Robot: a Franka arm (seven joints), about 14 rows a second.
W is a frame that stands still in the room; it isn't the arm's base.
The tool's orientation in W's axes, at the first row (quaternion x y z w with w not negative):
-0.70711, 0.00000, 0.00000, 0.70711
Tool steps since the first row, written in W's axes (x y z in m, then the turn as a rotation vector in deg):
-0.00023, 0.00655, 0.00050, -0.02, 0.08, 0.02
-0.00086, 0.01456, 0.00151, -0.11, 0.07, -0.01
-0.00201, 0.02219, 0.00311, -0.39, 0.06, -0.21
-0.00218, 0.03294, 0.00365, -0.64, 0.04, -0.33
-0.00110, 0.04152, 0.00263, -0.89, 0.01, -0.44
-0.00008, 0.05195, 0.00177, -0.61, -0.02, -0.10
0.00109, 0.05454, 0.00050, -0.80, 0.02, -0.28
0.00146, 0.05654, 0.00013, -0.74, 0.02, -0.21
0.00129, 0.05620, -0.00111, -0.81, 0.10, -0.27
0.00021, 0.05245, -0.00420, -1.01, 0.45, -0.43
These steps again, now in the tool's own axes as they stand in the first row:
-0.00023, -0.00050, 0.00655, -0.02, -0.02, 0.08
-0.00086, -0.00151, 0.01456, -0.11, 0.01, 0.07
-0.00201, -0.00311, 0.02219, -0.39, 0.21, 0.06
-0.00218, -0.00365, 0.03294, -0.64, 0.33, 0.04
-0.00110, -0.00263, 0.04152, -0.89, 0.44, 0.01
-0.00008, -0.00177, 0.05195, -0.61, 0.10, -0.02
0.00109, -0.00050, 0.05454, -0.80, 0.28, 0.02
0.00146, -0.00013, 0.05654, -0.74, 0.21, 0.02
0.00129, 0.00111, 0.05620, -0.81, 0.27, 0.10
0.00021, 0.00420, 0.05245, -1.01, 0.43, 0.45

